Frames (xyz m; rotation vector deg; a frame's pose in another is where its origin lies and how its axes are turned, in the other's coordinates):
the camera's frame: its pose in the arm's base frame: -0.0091 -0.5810 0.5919 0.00 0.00 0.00
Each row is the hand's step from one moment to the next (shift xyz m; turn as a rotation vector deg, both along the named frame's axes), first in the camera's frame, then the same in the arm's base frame.
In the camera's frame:
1: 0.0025 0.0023 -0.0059 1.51 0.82 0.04
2: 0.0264 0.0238 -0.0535 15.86 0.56 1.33
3: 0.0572 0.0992 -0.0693 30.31 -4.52 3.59
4: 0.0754 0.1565 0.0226 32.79 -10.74 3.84
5: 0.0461 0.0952 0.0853 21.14 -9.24 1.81
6: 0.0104 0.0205 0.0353 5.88 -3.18 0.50
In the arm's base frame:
1: 0.0025 0.0023 -0.0059 1.51 0.82 0.04
2: 0.0264 0.0238 -0.0535 15.86 0.56 1.33
3: 0.0572 0.0992 -0.0693 30.31 -4.52 3.59
4: 0.0754 0.1565 0.0226 32.79 -10.74 3.84
5: 0.0461 0.0952 0.0853 21.14 -9.24 1.81
6: 0.0104 0.0205 0.0353 5.88 -3.18 0.50

